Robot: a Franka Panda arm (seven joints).
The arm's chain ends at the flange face. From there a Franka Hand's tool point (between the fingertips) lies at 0.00 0.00 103.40 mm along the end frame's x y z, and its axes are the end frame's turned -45 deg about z.
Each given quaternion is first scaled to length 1.
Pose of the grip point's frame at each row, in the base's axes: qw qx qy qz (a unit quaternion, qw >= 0); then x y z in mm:
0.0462, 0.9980, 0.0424, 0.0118, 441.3, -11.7, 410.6
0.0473, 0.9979, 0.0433, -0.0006, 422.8, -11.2, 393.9
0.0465, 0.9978, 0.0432, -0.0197, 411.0, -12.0, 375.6
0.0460, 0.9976, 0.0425, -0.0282, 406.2, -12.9, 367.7
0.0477, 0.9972, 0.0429, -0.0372, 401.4, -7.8, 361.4
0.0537, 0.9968, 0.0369, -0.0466, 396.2, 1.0, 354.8
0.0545, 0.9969, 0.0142, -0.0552, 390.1, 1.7, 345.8
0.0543, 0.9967, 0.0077, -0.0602, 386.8, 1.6, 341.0
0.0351, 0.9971, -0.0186, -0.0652, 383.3, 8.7, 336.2
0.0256, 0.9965, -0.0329, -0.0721, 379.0, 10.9, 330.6
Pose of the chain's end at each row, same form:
0.0382, 0.9382, -0.3427, 0.0286, 438.5, -2.3, 513.5
0.0439, 0.9385, -0.3419, 0.0175, 422.5, -1.4, 496.8
0.0505, 0.9384, -0.3419, -0.0004, 414.6, -2.2, 478.5
0.0533, 0.9380, -0.3425, -0.0085, 411.6, -3.2, 470.5
0.0583, 0.9378, -0.3420, -0.0161, 408.6, 2.4, 464.0
0.0674, 0.9350, -0.3474, -0.0225, 405.4, 12.4, 457.2
0.0715, 0.9264, -0.3684, -0.0301, 401.3, 13.1, 448.0
0.0732, 0.9238, -0.3743, -0.0348, 399.1, 12.9, 443.0
0.0574, 0.9141, -0.3988, -0.0468, 396.9, 15.7, 438.5
0.0512, 0.9081, -0.4118, -0.0568, 394.0, 15.7, 432.8

